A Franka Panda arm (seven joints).
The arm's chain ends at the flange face. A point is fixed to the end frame.
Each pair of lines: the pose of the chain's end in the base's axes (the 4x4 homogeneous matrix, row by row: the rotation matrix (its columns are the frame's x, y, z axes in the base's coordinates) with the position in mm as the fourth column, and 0 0 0 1 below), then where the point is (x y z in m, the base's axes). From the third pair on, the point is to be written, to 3 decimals.
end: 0.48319 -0.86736 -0.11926 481.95; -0.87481 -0.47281 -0.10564 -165.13; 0.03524 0.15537 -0.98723 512.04; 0 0 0 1
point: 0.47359 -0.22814 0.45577
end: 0.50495 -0.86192 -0.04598 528.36; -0.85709 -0.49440 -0.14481 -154.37; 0.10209 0.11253 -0.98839 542.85; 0 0 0 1
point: 0.52585 -0.21960 0.48858
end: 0.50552 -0.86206 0.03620 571.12; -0.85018 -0.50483 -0.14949 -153.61; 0.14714 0.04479 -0.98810 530.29; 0 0 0 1
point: 0.574 -0.219 0.476
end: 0.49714 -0.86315 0.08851 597.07; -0.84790 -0.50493 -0.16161 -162.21; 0.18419 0.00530 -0.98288 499.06; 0 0 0 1
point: 0.603 -0.228 0.446
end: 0.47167 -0.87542 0.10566 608.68; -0.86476 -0.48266 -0.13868 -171.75; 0.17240 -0.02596 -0.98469 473.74; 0 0 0 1
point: 0.614 -0.237 0.419
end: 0.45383 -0.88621 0.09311 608.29; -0.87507 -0.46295 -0.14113 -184.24; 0.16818 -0.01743 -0.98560 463.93; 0 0 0 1
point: 0.611 -0.249 0.409
